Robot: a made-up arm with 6 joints. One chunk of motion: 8 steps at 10 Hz.
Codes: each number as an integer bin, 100 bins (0 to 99) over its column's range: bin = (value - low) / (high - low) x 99, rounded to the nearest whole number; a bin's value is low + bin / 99 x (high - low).
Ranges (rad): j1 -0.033..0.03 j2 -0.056..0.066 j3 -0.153..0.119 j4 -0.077..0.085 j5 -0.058..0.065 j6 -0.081..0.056
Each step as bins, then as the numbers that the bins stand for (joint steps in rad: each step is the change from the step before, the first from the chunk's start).
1 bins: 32 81 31 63 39 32
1 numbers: -0.01264 0.04382 -0.06783 0.02609 -0.00955 -0.03672
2 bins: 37 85 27 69 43 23
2 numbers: -0.00945 0.04875 -0.07882 0.03591 -0.00458 -0.04917
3 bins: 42 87 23 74 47 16
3 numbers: -0.00627 0.05121 -0.08981 0.04409 0.00039 -0.05886
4 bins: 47 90 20 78 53 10
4 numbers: -0.00309 0.05491 -0.09805 0.05064 0.00785 -0.06716
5 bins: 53 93 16 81 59 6
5 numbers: 0.00073 0.05861 -0.10904 0.05555 0.01530 -0.07270
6 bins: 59 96 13 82 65 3
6 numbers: 0.00455 0.06230 -0.11728 0.05718 0.02276 -0.07685
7 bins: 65 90 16 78 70 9
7 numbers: 0.00836 0.05491 -0.10904 0.05064 0.02897 -0.06855
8 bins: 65 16 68 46 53 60
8 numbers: 0.00836 -0.03628 0.03383 -0.00173 0.00785 0.00203
